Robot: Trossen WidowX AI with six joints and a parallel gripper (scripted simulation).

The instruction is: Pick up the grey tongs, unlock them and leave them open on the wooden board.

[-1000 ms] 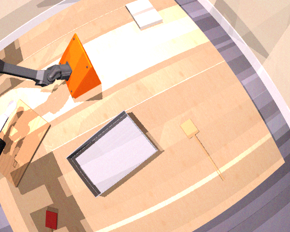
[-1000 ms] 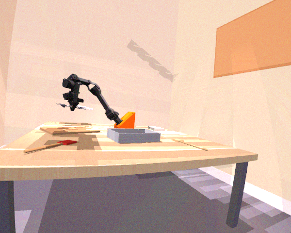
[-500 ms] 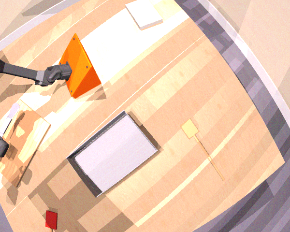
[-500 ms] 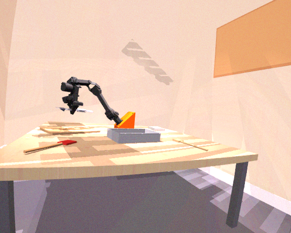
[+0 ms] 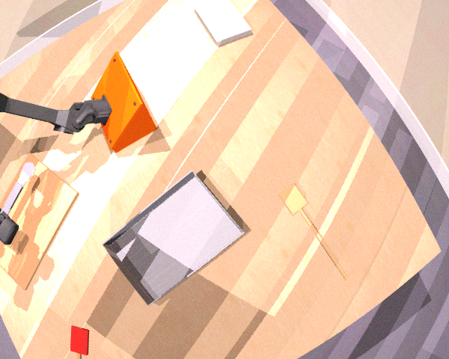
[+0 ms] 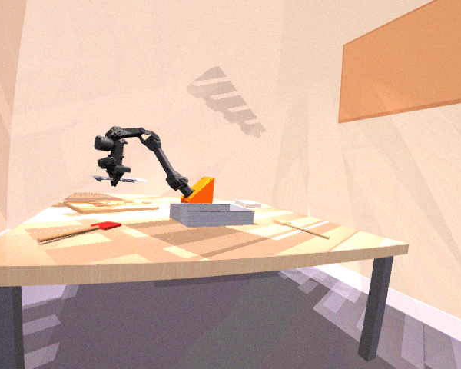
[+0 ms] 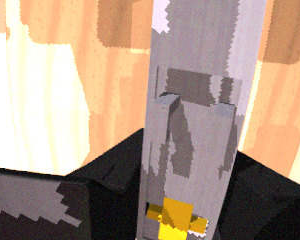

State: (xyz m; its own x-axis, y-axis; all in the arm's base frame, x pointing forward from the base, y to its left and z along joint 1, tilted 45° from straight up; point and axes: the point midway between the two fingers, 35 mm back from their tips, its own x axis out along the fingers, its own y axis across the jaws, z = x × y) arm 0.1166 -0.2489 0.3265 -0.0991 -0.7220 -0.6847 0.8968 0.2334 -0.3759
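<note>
My gripper tip is now 90 mm above the wooden board and 10 mm past it. Round my gripper tip: grey roasting tin 380 mm to the left, 280 mm ahead, 70 mm below; yellow lock piece 40 mm above, 10 mm to the left; red-headed spatula 440 mm ahead, 90 mm below, 70 mm to the right.
</note>
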